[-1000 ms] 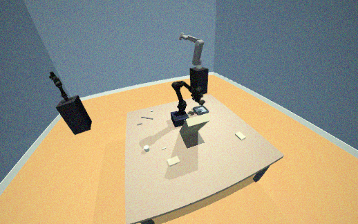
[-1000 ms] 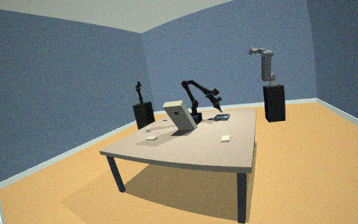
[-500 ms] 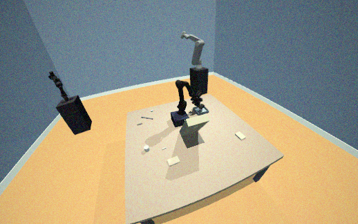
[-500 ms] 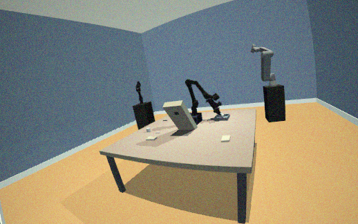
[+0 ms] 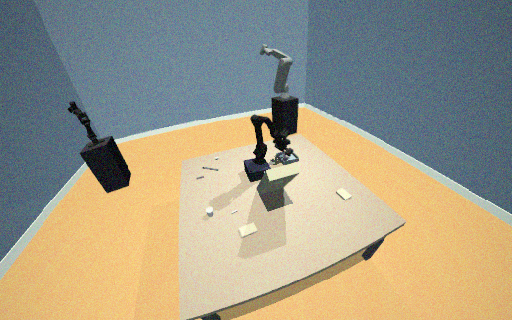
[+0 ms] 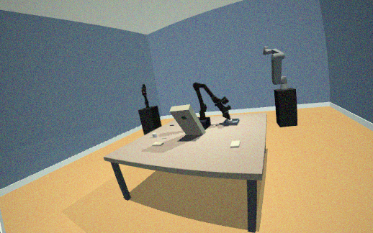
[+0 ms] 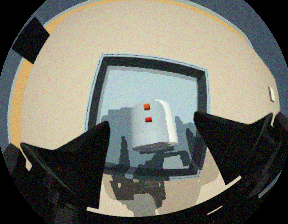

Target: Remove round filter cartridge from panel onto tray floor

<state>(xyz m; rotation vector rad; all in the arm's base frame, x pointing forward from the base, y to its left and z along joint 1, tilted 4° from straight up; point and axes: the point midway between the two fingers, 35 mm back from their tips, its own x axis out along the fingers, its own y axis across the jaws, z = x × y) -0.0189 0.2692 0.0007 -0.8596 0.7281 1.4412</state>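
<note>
The round filter cartridge lies 10 mm to the right of my gripper tip and 10 mm below it. From my gripper tip the other things lie so: grey-blue tray (10 mm to the left, 40 mm below); then service panel (330 mm ahead, 340 mm to the right, 100 mm above).
</note>
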